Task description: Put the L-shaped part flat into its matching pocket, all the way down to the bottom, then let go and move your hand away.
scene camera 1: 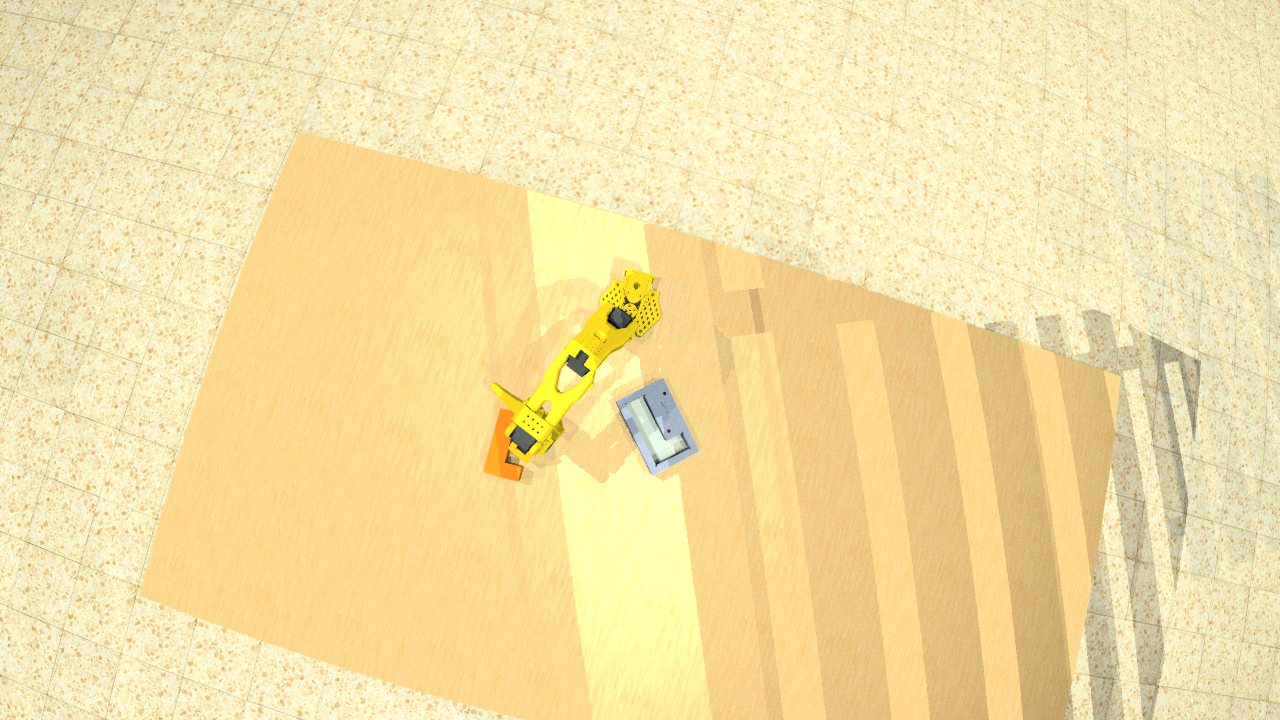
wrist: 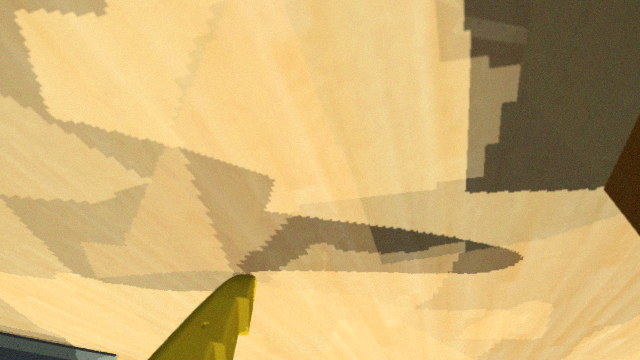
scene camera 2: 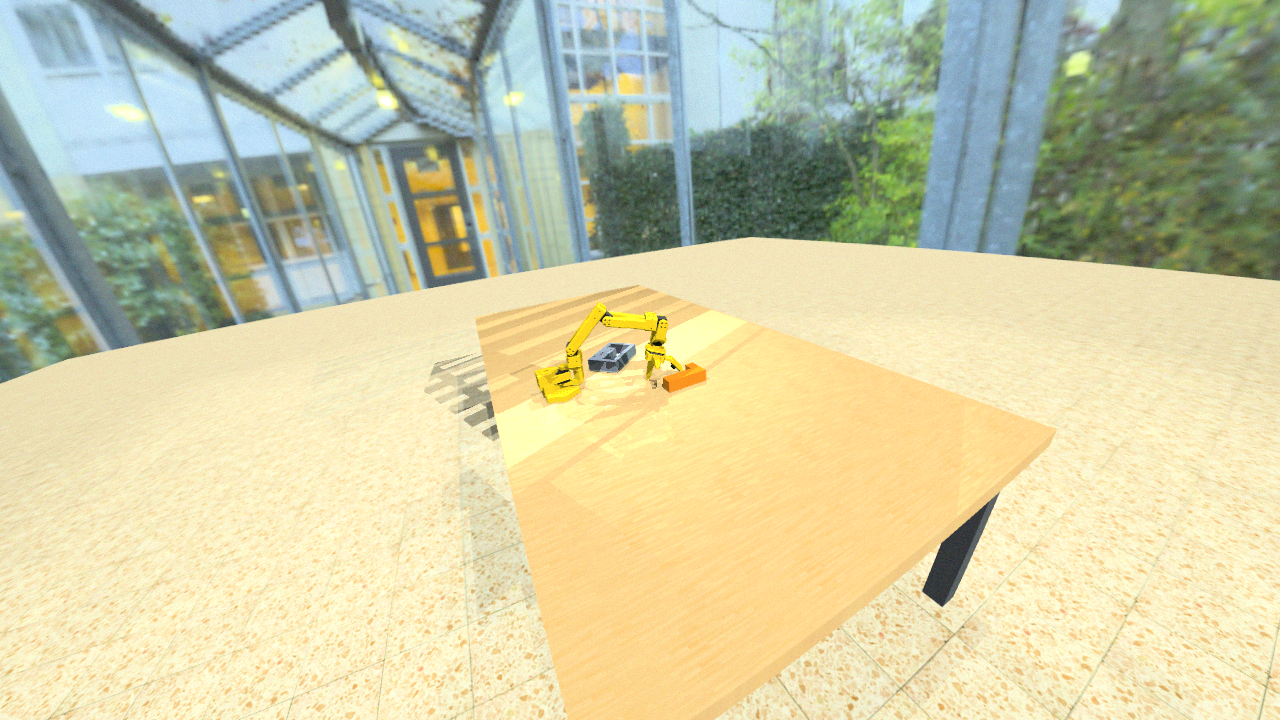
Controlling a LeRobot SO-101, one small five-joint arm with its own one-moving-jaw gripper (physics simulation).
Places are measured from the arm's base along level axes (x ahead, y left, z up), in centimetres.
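Pixels of known places: hand at its tool point: (wrist: 253, 297) (scene camera 2: 647, 378); arm's base at its link origin: (scene camera 1: 627, 319) (scene camera 2: 567, 390).
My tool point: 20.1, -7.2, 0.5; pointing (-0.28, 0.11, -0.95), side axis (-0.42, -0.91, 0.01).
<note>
For each thing: its top centre in the pictures, then the offset to it from my tool point, as dx, dy, dz. "*": a spot on its surface instead. Level surfaces: height alone.
- orange L-shaped part at its top centre: (scene camera 1: 509, 444) (scene camera 2: 681, 371) +6.6, -6.3, +2.5
- grey block at its top centre: (scene camera 1: 658, 426) (scene camera 2: 612, 351) -3.0, +17.0, +3.2
- L-shaped pocket at a spot on its surface: (scene camera 1: 646, 428) * -2.2, +15.5, +0.0
- wooden table at its surface level: dz -0.5
The orange L-shaped part (scene camera 1: 497, 454) (scene camera 2: 685, 380) lies on the table left of the arm's hand in scene camera 1, partly hidden by the hand. A dark brown piece at the right edge of the wrist view looks like its shaded side. The grey block (scene camera 1: 669, 413) (scene camera 2: 612, 359) (wrist: 45, 347) with the L-shaped pocket (scene camera 1: 646, 428) stands apart from the part, and its pocket is empty. My gripper (scene camera 1: 516, 415) (scene camera 2: 665, 371) is fully open, pointing down beside the part. One notched jaw shows in the wrist view. Whether a jaw touches the part, I cannot tell.
The yellow arm (scene camera 1: 581, 358) (scene camera 2: 586, 331) reaches from its base (scene camera 1: 637, 291) (scene camera 2: 559, 385) across the wooden table (scene camera 1: 358, 358) (scene camera 2: 805, 465). The grey block stands beside the arm, on the side away from the part. Shadows and light stripes cross the table top.
</note>
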